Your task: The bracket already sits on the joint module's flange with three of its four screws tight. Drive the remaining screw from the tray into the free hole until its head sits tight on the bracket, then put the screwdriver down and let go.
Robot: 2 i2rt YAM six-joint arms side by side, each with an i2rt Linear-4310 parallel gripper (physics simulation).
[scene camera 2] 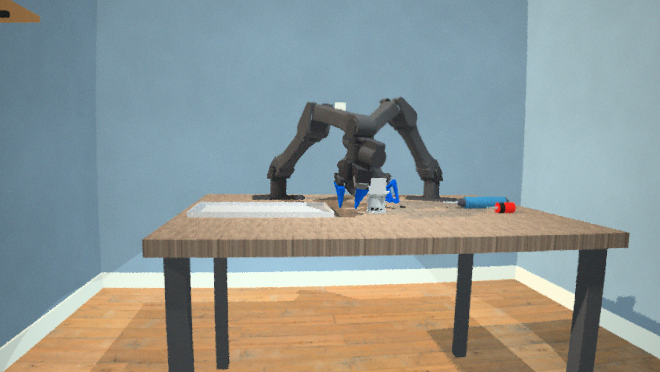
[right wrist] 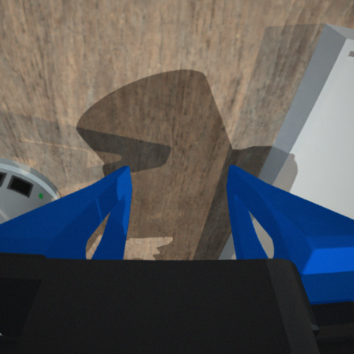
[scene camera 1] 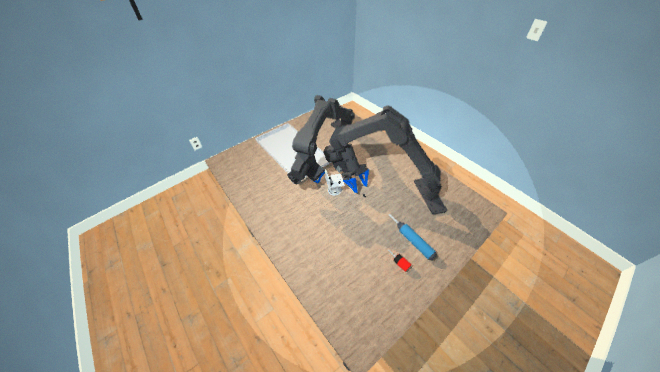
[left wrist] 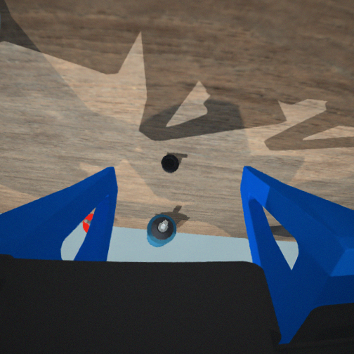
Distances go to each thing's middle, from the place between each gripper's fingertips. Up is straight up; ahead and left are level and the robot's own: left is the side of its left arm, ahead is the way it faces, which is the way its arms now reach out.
Scene:
The white tray (scene camera 1: 279, 143) is 110 mm ahead of my left hand, 440 mm to the right of it and 20 mm below it.
Right now the white tray is 26 cm to the right of my right hand, 2 cm below it and 2 cm behind it.

